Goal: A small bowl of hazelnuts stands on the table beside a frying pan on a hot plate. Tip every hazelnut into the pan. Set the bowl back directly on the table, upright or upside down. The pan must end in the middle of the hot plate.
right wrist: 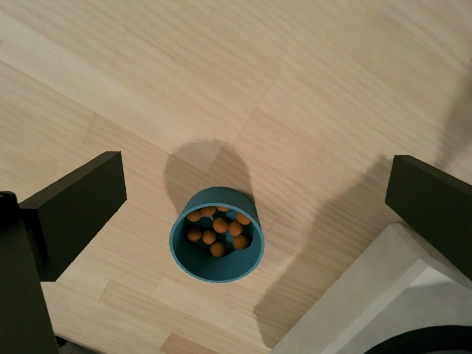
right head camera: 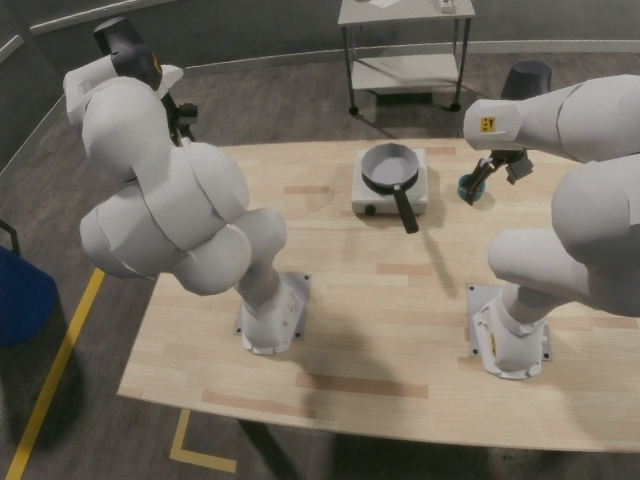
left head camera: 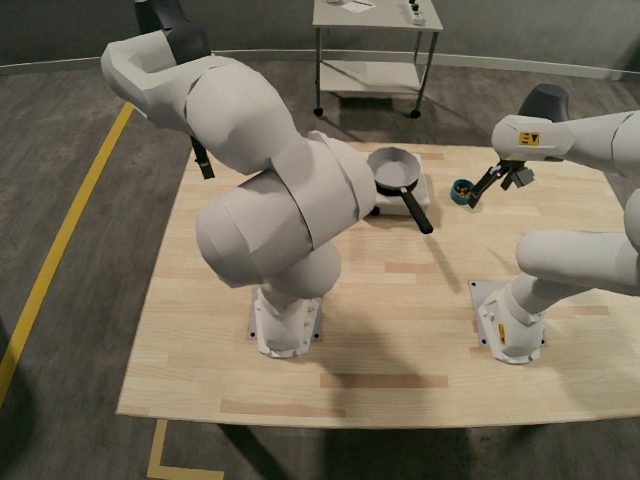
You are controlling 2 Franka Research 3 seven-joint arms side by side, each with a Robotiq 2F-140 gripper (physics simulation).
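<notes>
A teal bowl [left head camera: 454, 195] [right head camera: 480, 194] [right wrist: 220, 270] stands upright on the table, right of the hot plate. Several brown hazelnuts [left head camera: 463, 191] [right wrist: 220, 225] lie in it. The grey frying pan [left head camera: 395, 172] [right head camera: 388, 167] rests on the white hot plate [left head camera: 424, 192] [right head camera: 360, 200] [right wrist: 350, 295], its black handle pointing to the front and slightly right. My right gripper [left head camera: 488, 195] [right wrist: 256, 177] is open and empty above the bowl, which shows between the fingers, nearer the left one in the right wrist view. My left gripper [left head camera: 205, 167] looks open and empty over the back left; the arm partly hides it.
The wooden table [left head camera: 382, 310] [right head camera: 361, 320] carries both arm bases at its front half. A grey cart [left head camera: 377, 25] [right head camera: 405, 20] stands behind the table. A blue barrel [right head camera: 23, 299] stands on the floor at the left. The left arm covers much of the table's left part.
</notes>
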